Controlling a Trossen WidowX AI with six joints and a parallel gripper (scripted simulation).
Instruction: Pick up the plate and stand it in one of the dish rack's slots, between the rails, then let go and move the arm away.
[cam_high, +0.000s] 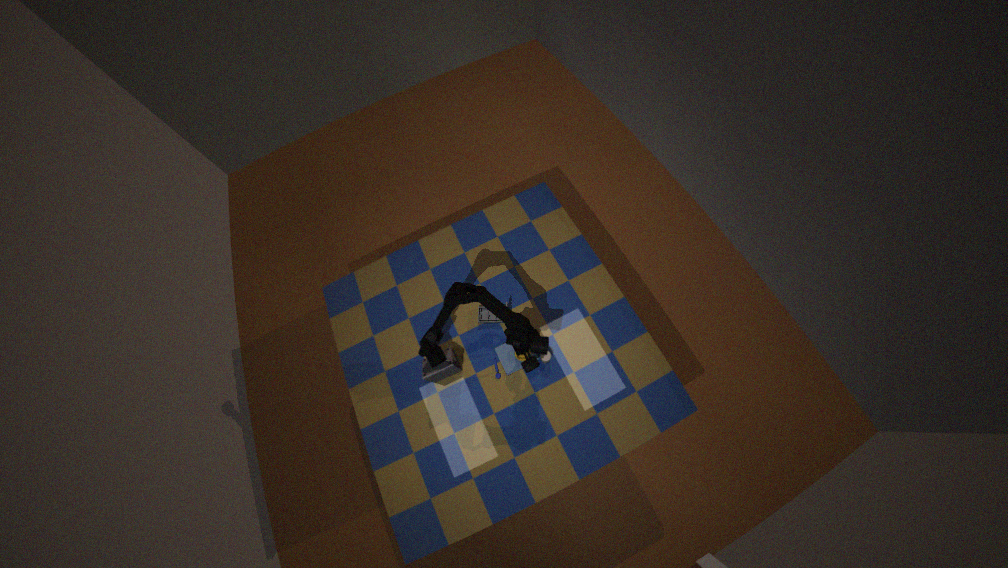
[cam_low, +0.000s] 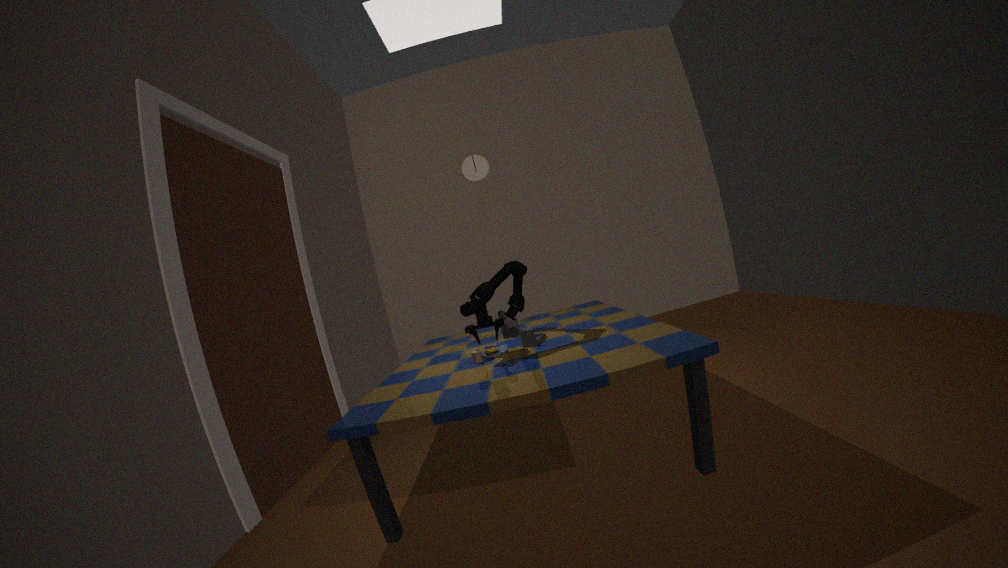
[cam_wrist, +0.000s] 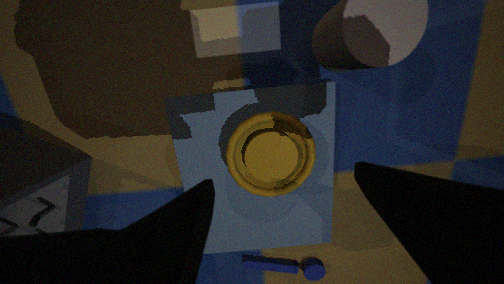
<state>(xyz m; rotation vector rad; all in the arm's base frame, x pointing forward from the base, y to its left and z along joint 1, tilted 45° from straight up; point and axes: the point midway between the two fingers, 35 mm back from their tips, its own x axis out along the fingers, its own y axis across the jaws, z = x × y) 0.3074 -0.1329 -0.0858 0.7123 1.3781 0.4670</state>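
The yellow plate lies 40 mm below my gripper tip. Round my gripper tip: light blue mat: 20 mm behind, 20 mm to the left, 50 mm below; then blue spoon: 130 mm behind, 50 mm below; then white cup: 70 mm ahead, 70 mm to the right, 30 mm below.
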